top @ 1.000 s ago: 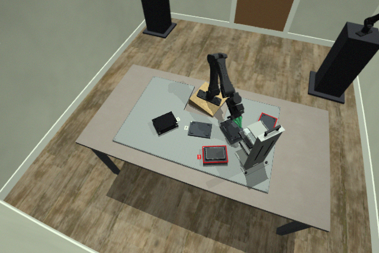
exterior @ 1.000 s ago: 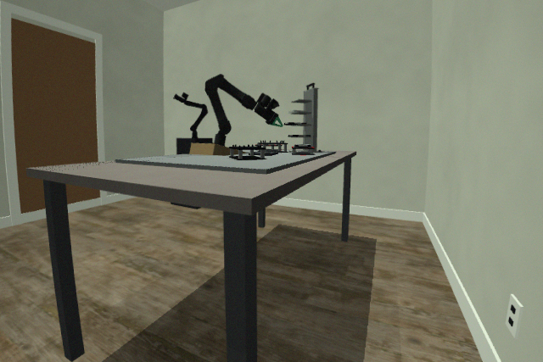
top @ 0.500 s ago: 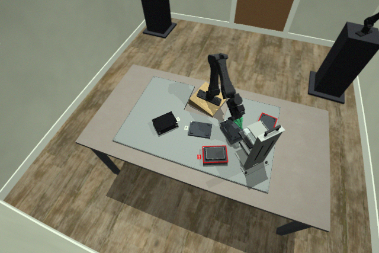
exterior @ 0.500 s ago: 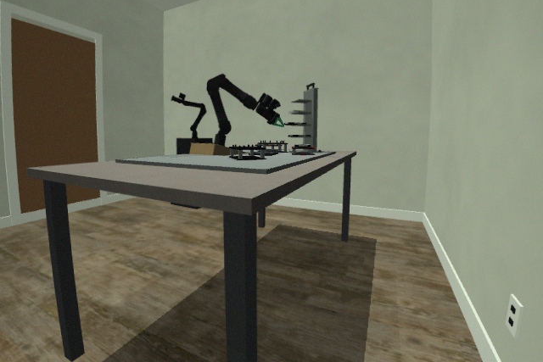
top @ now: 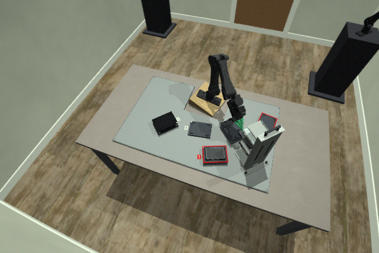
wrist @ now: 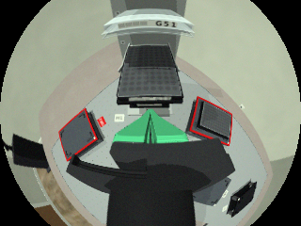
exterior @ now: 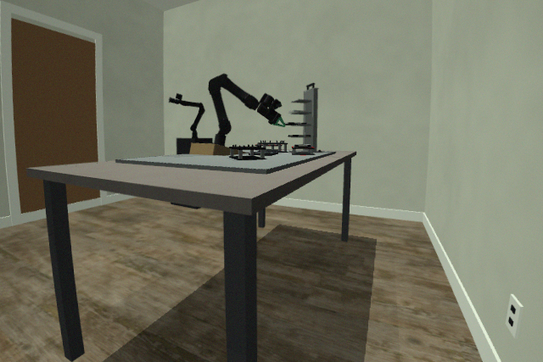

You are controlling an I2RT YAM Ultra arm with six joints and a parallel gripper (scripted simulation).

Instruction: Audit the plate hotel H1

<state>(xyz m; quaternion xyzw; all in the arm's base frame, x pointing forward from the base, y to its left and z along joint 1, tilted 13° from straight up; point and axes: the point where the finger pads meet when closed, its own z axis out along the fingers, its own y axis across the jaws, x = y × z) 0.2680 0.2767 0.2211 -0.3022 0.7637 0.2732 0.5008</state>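
The pale plate labelled G51 lies 70 mm ahead of my hand, 80 mm to the left of it and 90 mm above it.
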